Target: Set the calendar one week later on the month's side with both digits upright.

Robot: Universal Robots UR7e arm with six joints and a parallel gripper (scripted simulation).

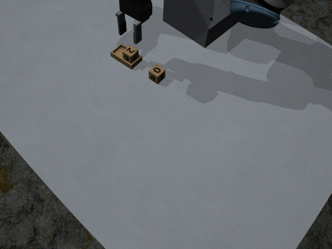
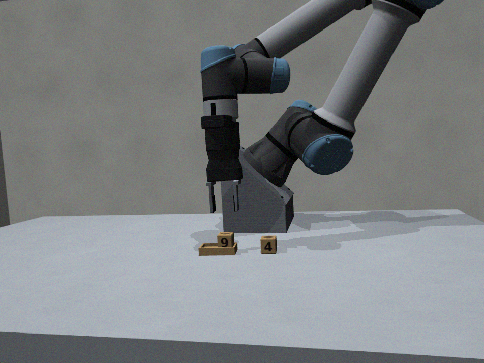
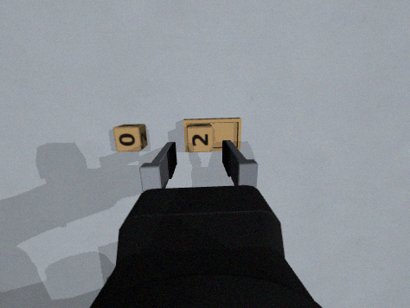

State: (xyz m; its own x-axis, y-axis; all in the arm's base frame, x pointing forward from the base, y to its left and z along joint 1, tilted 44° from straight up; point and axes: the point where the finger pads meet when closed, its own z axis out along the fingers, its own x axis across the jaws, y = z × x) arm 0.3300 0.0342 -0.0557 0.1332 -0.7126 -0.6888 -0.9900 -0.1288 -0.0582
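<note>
Now: the wooden tray 100 mm below my hand and 20 mm to the right of it.
</note>
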